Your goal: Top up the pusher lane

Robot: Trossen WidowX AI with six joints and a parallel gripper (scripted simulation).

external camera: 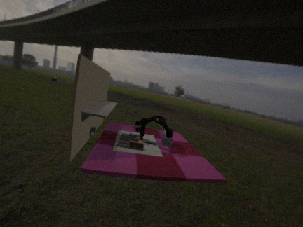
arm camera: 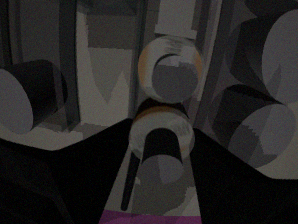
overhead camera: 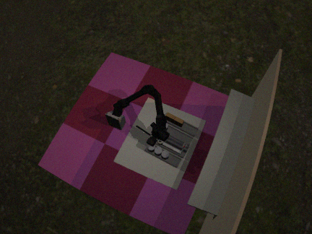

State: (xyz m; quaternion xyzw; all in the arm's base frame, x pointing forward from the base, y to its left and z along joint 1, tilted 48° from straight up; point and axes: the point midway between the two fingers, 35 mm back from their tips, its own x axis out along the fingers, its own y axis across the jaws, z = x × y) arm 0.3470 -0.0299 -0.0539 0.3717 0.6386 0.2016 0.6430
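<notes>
Right now my gripper tip is 12 cm past the thin black bar, 5 cm to the right of it and 4 cm above it. The rest, counted from my gripper tip: grey lane tray: 15 cm ahead, 3 cm below; pusher plate: 15 cm ahead; grey shelf: 50 cm ahead, 4 cm to the right, 32 cm above.
</notes>
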